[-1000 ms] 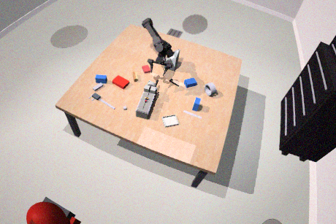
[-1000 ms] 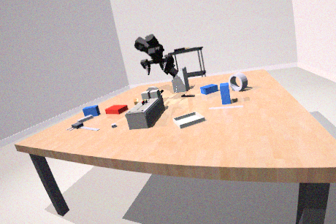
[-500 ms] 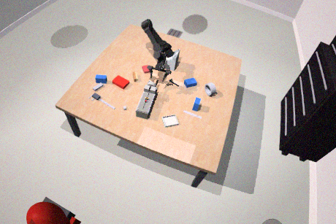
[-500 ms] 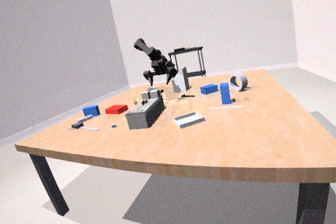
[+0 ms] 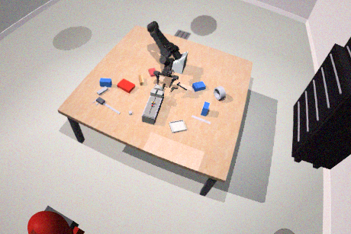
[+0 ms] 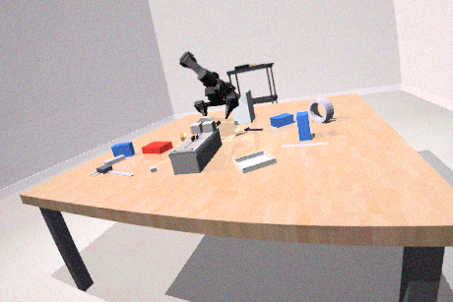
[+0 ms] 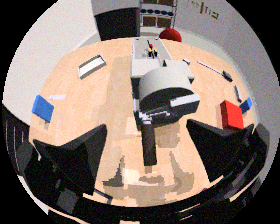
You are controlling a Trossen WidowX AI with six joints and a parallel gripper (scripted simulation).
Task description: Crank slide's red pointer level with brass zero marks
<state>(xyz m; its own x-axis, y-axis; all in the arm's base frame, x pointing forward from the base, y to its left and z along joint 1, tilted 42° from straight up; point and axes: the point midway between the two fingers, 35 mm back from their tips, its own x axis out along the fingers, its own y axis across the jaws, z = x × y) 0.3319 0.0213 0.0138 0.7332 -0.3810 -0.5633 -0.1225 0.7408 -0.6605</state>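
My gripper tip is now 20 mm past the dark crank handle and 20 mm above it. From my gripper tip the other things lie so: red block 290 mm to the right, 80 mm below, 50 mm ahead; then white tray 230 mm ahead, 210 mm to the left, 90 mm below; then red pointer 190 mm ahead, 10 mm below.
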